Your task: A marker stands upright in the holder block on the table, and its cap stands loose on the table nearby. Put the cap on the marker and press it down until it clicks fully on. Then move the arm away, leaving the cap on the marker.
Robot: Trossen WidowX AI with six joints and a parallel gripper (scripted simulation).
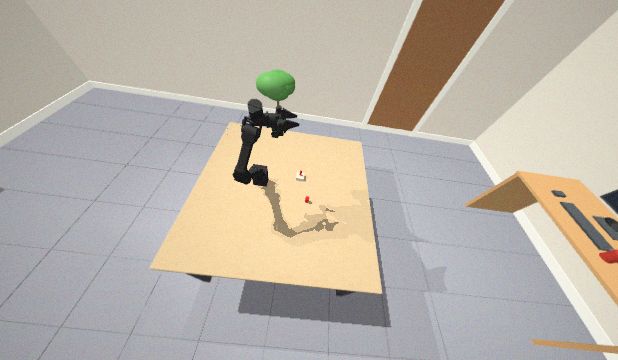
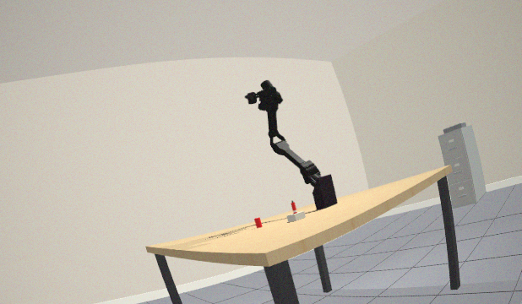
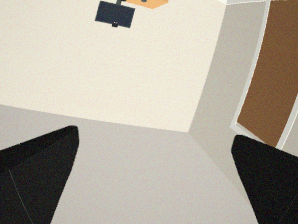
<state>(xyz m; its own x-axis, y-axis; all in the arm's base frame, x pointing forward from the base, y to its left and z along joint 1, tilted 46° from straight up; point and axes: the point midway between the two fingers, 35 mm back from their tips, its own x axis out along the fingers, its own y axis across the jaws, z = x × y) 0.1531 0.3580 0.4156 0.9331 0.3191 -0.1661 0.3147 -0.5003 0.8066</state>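
Now: the red cap 62 cm below my gripper tip, 12 cm ahead of it and 3 cm to the right of it. From my gripper tip the other things lie so: white holder block: 63 cm below, 17 cm to the left, 3 cm ahead.
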